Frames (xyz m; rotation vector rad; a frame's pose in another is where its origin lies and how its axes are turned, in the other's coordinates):
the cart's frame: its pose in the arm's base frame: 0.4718 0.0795 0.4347 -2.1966 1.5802 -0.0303
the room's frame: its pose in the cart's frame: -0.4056 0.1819 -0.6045 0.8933 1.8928 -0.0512
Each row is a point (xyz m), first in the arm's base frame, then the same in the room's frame.
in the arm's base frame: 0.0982 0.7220 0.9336
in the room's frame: -0.2213 -0.3006 -0.3815
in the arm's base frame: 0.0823 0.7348 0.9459
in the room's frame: -0.2042 -0.3115 -0.3940
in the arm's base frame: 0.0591 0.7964 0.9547
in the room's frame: -0.1931 -0.3476 -0.4486
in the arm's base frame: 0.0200 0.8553 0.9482
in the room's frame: -0.1778 -0.3657 -0.5155
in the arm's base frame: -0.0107 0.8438 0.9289
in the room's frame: -0.1624 -0.3342 -0.5302
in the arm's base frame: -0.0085 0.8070 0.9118
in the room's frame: -0.1666 -0.3002 -0.5083
